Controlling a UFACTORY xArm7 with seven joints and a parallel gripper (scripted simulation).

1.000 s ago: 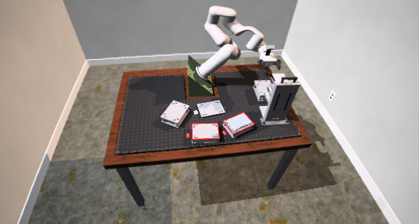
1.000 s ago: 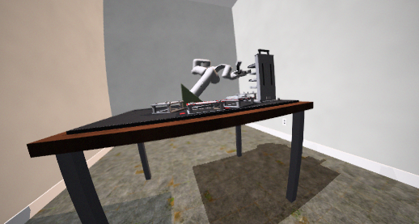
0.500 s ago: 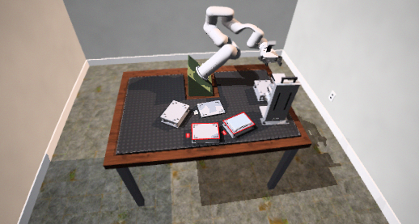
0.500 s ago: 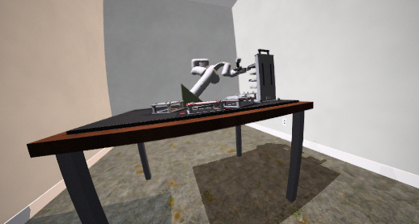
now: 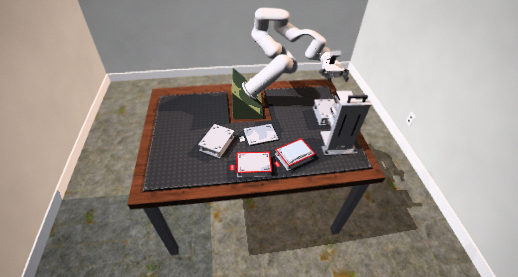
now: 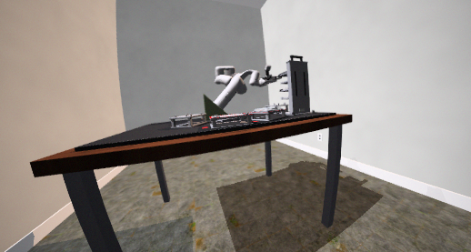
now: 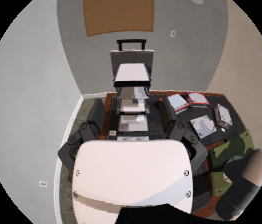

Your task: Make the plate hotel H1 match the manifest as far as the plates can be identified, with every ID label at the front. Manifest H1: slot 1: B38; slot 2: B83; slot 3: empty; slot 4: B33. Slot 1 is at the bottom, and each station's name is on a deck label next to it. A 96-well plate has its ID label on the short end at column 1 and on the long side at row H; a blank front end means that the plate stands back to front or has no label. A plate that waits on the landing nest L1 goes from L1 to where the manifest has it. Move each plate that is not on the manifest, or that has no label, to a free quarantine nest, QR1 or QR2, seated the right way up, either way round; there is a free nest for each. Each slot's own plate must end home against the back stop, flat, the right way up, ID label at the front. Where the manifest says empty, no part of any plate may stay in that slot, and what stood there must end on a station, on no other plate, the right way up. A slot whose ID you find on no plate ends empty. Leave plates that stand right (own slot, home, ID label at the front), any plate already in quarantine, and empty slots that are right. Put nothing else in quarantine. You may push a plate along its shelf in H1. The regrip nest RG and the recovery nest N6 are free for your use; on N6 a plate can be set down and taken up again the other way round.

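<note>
My gripper is now 150 mm short of the plate, 10 mm to the right of it and 20 mm above it. From my hand the other things lie so: H1 deck label: 100 mm ahead, 100 mm to the left, 280 mm below; then QR1 deck label: 330 mm ahead, 340 mm to the right, 280 mm below.
</note>
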